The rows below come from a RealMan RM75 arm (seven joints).
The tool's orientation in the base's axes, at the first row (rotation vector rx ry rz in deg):
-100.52 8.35 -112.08
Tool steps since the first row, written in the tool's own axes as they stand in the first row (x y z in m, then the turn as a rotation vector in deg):
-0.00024 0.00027 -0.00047 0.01 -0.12 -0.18
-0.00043 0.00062 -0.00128 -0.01 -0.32 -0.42
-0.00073 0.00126 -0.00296 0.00 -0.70 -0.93
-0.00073 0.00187 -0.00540 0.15 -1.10 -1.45
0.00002 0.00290 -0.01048 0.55 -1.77 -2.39
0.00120 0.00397 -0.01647 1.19 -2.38 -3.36
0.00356 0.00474 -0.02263 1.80 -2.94 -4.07
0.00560 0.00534 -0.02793 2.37 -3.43 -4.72
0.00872 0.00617 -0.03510 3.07 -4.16 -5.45
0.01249 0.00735 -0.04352 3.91 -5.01 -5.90
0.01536 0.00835 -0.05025 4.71 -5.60 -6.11
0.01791 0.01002 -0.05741 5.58 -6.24 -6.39
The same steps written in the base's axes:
-0.00036 -0.00025 -0.00040 -0.21 0.06 0.03
-0.00102 -0.00067 -0.00084 -0.49 0.18 0.05
-0.00243 -0.00151 -0.00164 -1.09 0.38 0.13
-0.00458 -0.00265 -0.00228 -1.71 0.53 0.34
-0.00916 -0.00513 -0.00285 -2.82 0.70 0.82
-0.01461 -0.00805 -0.00318 -3.96 0.72 1.49
-0.02036 -0.01127 -0.00237 -4.82 0.76 2.15
-0.02533 -0.01398 -0.00163 -5.61 0.78 2.75
-0.03206 -0.01783 -0.00031 -6.55 0.93 3.56
-0.03991 -0.02257 0.00125 -7.26 1.19 4.58
-0.04616 -0.02635 0.00234 -7.67 1.30 5.51
-0.05261 -0.03068 0.00281 -8.16 1.41 6.50

